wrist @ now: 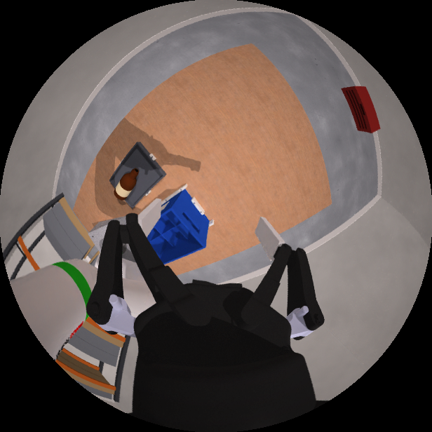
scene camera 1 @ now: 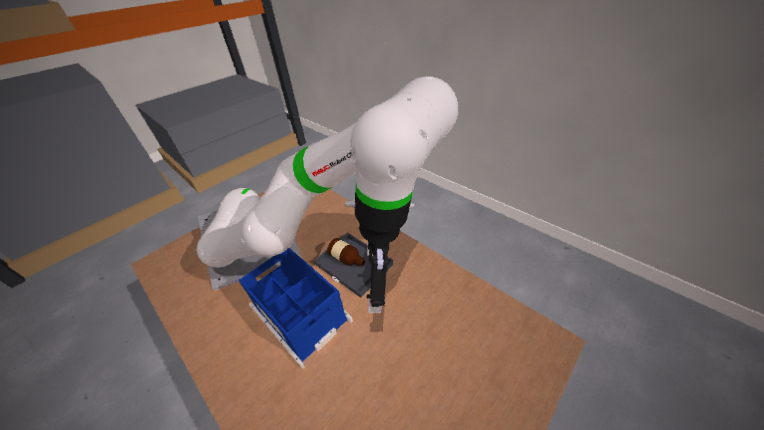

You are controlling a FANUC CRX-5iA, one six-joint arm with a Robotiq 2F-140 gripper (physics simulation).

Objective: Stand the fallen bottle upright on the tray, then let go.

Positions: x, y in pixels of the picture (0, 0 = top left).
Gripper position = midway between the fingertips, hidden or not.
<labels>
my gripper: wrist 210, 216; scene camera 1 373, 280
</labels>
